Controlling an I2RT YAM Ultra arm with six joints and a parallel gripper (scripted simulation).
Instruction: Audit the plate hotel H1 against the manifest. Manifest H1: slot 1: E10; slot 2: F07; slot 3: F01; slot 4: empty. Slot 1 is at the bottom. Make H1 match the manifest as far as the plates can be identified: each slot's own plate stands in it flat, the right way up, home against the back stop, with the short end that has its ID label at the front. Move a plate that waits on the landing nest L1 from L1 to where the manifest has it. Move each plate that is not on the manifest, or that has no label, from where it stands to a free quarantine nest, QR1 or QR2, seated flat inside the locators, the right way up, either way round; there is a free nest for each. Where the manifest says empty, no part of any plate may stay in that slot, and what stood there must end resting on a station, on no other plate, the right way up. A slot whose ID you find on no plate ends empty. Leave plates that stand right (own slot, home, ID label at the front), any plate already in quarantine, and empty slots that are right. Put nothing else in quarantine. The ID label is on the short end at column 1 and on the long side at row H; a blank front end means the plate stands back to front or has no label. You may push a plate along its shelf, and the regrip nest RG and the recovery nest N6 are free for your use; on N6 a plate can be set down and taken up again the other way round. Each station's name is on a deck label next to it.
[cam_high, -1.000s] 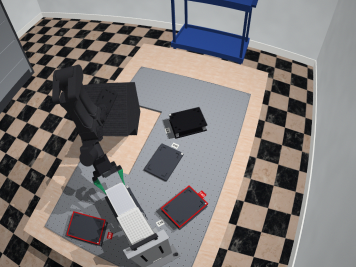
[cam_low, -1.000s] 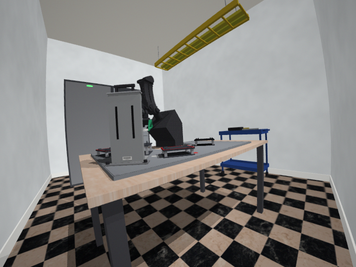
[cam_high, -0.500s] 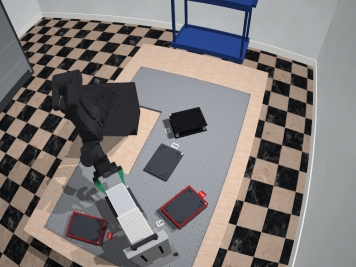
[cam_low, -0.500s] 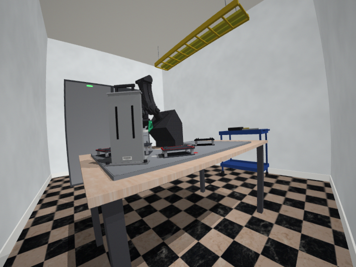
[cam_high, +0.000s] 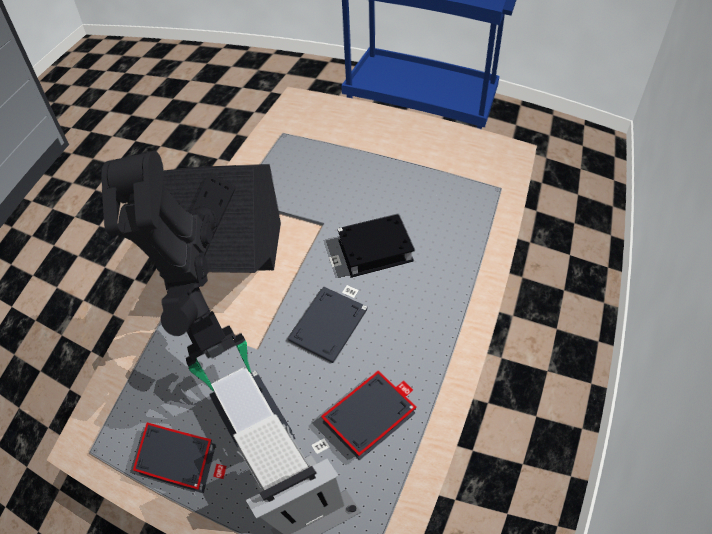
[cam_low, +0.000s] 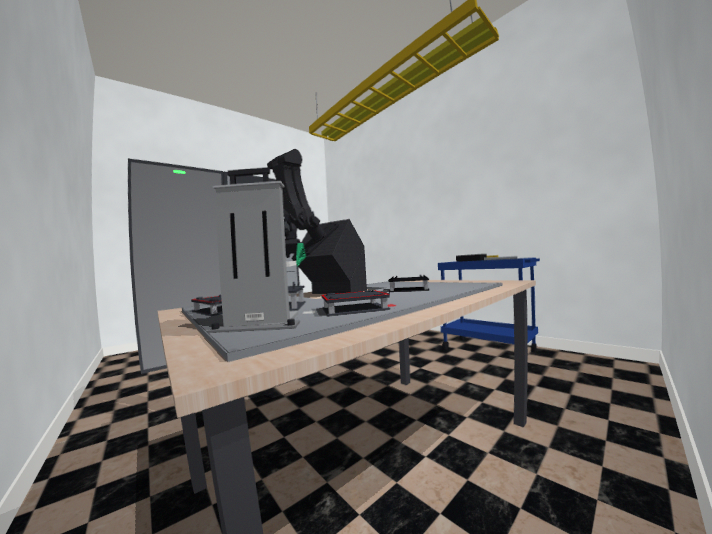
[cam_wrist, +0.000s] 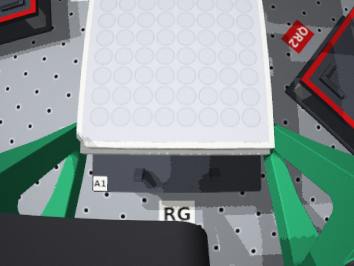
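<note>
Now: hand 4 cm short of the RG nest, 3 cm to the left of it and 8 cm above it. From my hand the other things lie so: red-framed quarantine nest QR1: 27 cm ahead, 7 cm to the left, 10 cm below; red-framed quarantine nest QR2: 8 cm behind, 20 cm to the right, 10 cm below; H1 deck label: 20 cm ahead, 3 cm to the right, 14 cm below.
</note>
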